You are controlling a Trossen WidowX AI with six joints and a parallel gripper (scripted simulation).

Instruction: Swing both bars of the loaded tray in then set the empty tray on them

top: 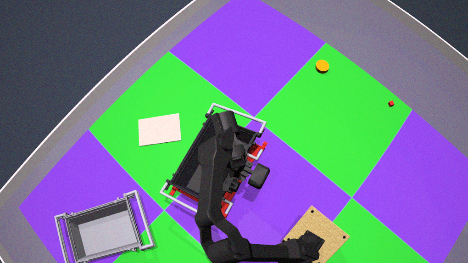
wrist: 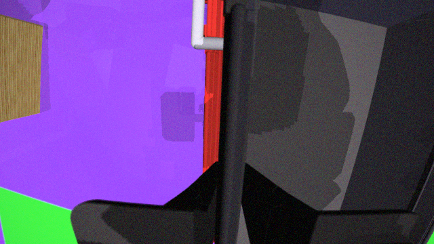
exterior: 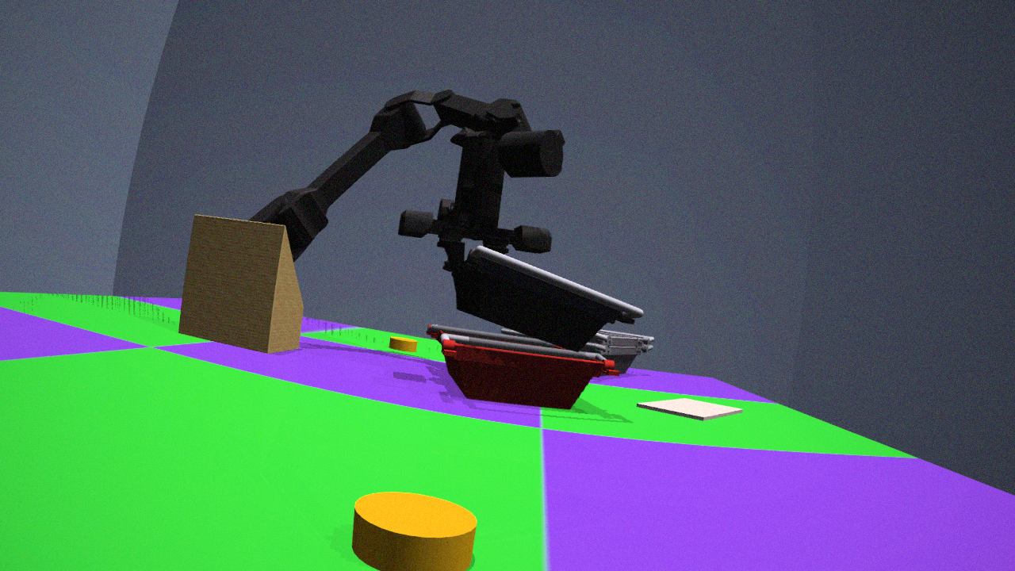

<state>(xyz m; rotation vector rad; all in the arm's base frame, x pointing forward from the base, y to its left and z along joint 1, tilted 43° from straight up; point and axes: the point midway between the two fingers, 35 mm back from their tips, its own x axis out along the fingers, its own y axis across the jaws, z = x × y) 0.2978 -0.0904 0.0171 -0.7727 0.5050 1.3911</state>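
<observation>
Right now my gripper tip is 70 mm short of the black tray, 20 mm below it and 10 mm to the right of it. Round my gripper tip: white card (320 mm ahead, 100 mm below); then small red cube (550 mm to the right, 310 mm behind, 100 mm below).
</observation>
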